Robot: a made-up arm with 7 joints. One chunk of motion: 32 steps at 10 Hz.
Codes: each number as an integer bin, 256 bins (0 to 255) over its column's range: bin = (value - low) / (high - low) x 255, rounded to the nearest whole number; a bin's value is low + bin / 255 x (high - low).
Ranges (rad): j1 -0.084..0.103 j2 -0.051..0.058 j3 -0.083..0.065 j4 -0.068..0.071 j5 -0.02..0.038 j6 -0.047..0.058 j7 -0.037..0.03
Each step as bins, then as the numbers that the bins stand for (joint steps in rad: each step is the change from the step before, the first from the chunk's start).
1 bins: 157 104 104 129 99 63 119
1 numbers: 0.03113 -0.00655 -0.02264 0.00232 0.00252 -0.02106 -0.00573
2 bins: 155 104 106 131 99 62 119
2 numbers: 0.02967 -0.00655 -0.02148 0.00341 0.00252 -0.02147 -0.00573
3 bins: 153 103 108 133 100 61 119
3 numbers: 0.02820 -0.00697 -0.02032 0.00450 0.00275 -0.02188 -0.00573
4 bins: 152 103 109 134 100 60 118
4 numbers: 0.02747 -0.00697 -0.01974 0.00504 0.00275 -0.02229 -0.00600
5 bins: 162 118 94 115 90 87 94
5 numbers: 0.03480 -0.00056 -0.02844 -0.00531 0.00047 -0.01118 -0.01230
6 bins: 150 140 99 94 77 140 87
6 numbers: 0.02600 0.00884 -0.02554 -0.01676 -0.00249 0.01065 -0.01414
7 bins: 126 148 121 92 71 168 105
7 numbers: 0.00840 0.01226 -0.01277 -0.01785 -0.00385 0.02218 -0.00941
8 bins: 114 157 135 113 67 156 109
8 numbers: -0.00040 0.01611 -0.00465 -0.00640 -0.00476 0.01724 -0.00836
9 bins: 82 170 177 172 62 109 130
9 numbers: -0.02387 0.02167 0.01973 0.02576 -0.00590 -0.00212 -0.00284
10 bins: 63 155 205 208 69 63 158
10 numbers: -0.03780 0.01525 0.03598 0.04538 -0.00431 -0.02106 0.00451
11 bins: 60 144 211 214 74 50 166
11 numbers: -0.04000 0.01055 0.03946 0.04865 -0.00317 -0.02641 0.00662
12 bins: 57 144 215 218 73 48 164
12 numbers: -0.04220 0.01055 0.04178 0.05083 -0.00340 -0.02724 0.00609
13 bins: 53 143 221 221 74 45 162
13 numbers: -0.04513 0.01013 0.04527 0.05247 -0.00317 -0.02847 0.00556
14 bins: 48 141 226 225 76 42 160
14 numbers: -0.04880 0.00927 0.04817 0.05465 -0.00271 -0.02971 0.00504
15 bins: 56 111 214 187 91 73 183
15 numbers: -0.04293 -0.00355 0.04120 0.03393 0.00070 -0.01694 0.01108
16 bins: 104 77 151 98 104 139 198
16 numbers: -0.00773 -0.01809 0.00464 -0.01458 0.00365 0.01024 0.01502
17 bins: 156 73 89 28 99 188 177
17 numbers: 0.03040 -0.01980 -0.03135 -0.05274 0.00252 0.03041 0.00951
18 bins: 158 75 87 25 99 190 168
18 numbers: 0.03187 -0.01894 -0.03251 -0.05437 0.00252 0.03124 0.00714
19 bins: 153 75 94 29 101 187 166
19 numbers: 0.02820 -0.01894 -0.02844 -0.05219 0.00297 0.03000 0.00662
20 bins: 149 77 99 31 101 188 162
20 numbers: 0.02527 -0.01809 -0.02554 -0.05110 0.00297 0.03041 0.00556
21 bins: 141 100 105 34 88 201 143
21 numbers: 0.01940 -0.00825 -0.02206 -0.04947 0.00002 0.03576 0.00057
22 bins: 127 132 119 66 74 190 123
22 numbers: 0.00913 0.00542 -0.01393 -0.03202 -0.00317 0.03124 -0.00468
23 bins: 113 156 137 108 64 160 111
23 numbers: -0.00113 0.01568 -0.00349 -0.00913 -0.00544 0.01888 -0.00784
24 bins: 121 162 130 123 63 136 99
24 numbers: 0.00473 0.01825 -0.00755 -0.00095 -0.00567 0.00900 -0.01099
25 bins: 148 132 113 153 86 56 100
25 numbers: 0.02453 0.00542 -0.01742 0.01540 -0.00044 -0.02394 -0.01073
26 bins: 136 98 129 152 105 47 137
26 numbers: 0.01573 -0.00911 -0.00813 0.01485 0.00388 -0.02765 -0.00100
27 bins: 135 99 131 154 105 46 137
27 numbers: 0.01500 -0.00868 -0.00697 0.01595 0.00388 -0.02806 -0.00100
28 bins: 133 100 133 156 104 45 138
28 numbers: 0.01353 -0.00825 -0.00581 0.01704 0.00365 -0.02847 -0.00074
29 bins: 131 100 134 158 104 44 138
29 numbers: 0.01207 -0.00825 -0.00523 0.01813 0.00365 -0.02888 -0.00074
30 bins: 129 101 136 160 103 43 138
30 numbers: 0.01060 -0.00783 -0.00407 0.01922 0.00343 -0.02929 -0.00074
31 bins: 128 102 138 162 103 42 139
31 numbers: 0.00987 -0.00740 -0.00291 0.02031 0.00343 -0.02971 -0.00048
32 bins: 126 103 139 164 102 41 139
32 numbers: 0.00840 -0.00697 -0.00233 0.02140 0.00320 -0.03012 -0.00048
